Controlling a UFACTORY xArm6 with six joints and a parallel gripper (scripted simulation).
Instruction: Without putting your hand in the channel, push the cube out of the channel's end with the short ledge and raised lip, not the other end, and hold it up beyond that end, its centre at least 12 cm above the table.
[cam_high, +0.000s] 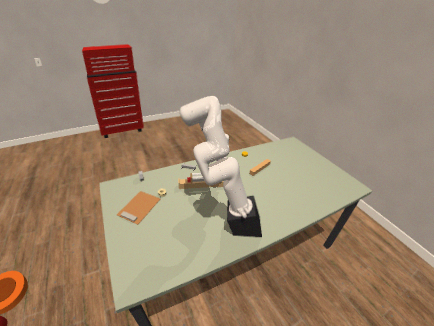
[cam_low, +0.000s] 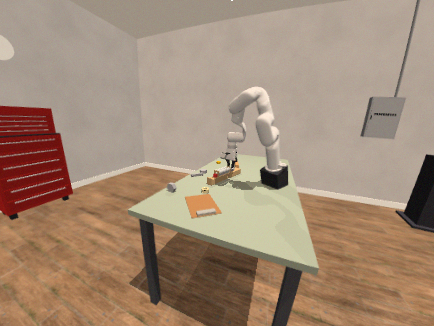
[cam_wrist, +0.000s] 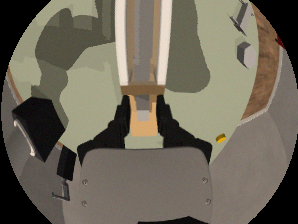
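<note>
Right now the red cube is 40 mm ahead of my hand, 200 mm to the left of it and 40 mm below it. From my hand the other things lie so: grey tool: 240 mm ahead, 160 mm to the left, 90 mm below; then thin grey rod: 20 mm ahead, 120 mm to the left, 40 mm below; then wooden channel: 20 mm ahead, 110 mm to the left, 40 mm below.
</note>
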